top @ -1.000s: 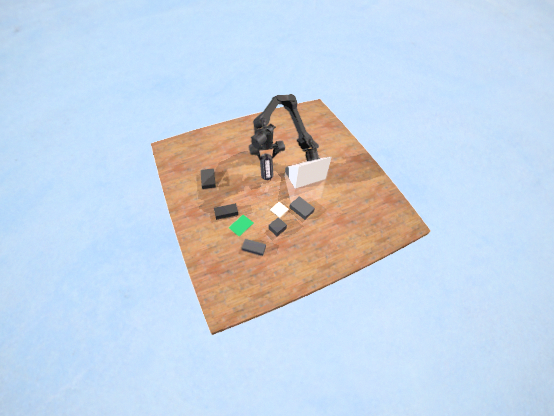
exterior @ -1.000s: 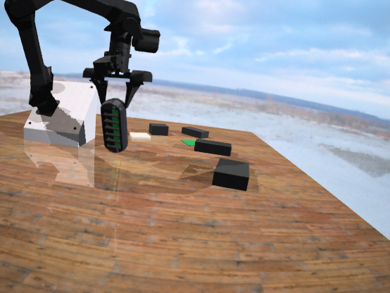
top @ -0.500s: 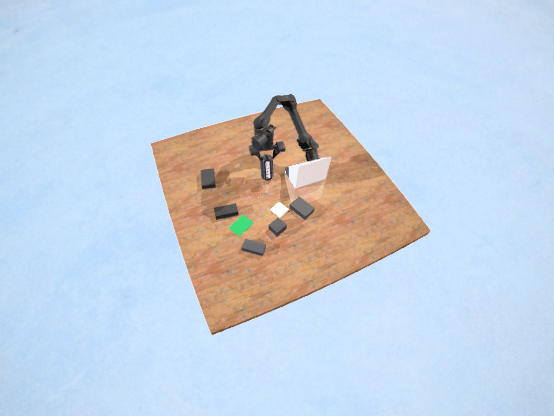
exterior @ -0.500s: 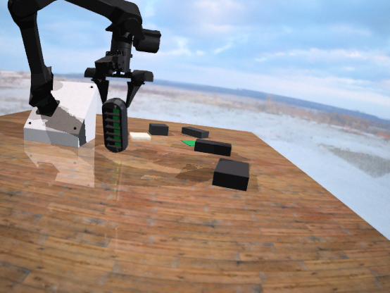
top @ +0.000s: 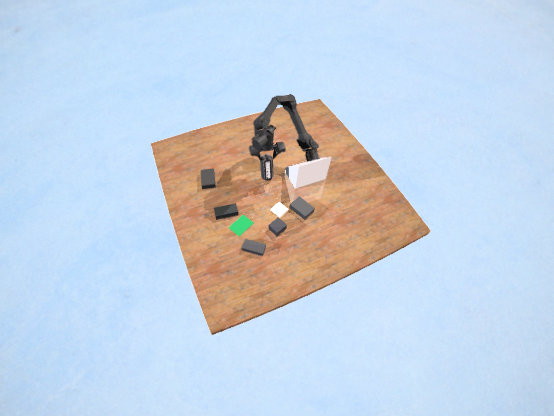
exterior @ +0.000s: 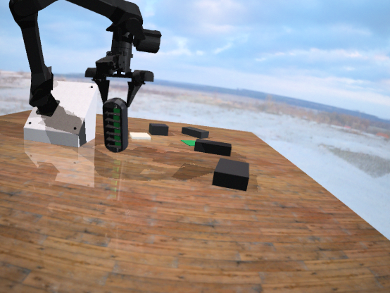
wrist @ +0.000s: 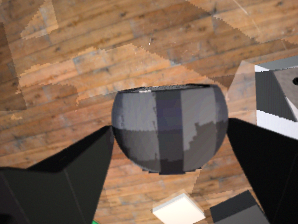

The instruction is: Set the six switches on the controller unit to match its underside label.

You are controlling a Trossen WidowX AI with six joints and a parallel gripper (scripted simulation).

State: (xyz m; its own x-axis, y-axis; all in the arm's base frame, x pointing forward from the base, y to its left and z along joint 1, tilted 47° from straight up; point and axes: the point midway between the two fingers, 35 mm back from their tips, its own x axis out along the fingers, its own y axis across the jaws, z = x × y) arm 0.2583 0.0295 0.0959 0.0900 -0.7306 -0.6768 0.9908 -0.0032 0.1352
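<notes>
The white tile is 10 mm ahead of my gripper tip, 250 mm to the left of it and 130 mm below it. From my gripper tip the other things lie so: green tile (230 mm ahead, 280 mm to the left, 130 mm below); then dark block (330 mm ahead, 70 mm to the right, 120 mm below).
</notes>
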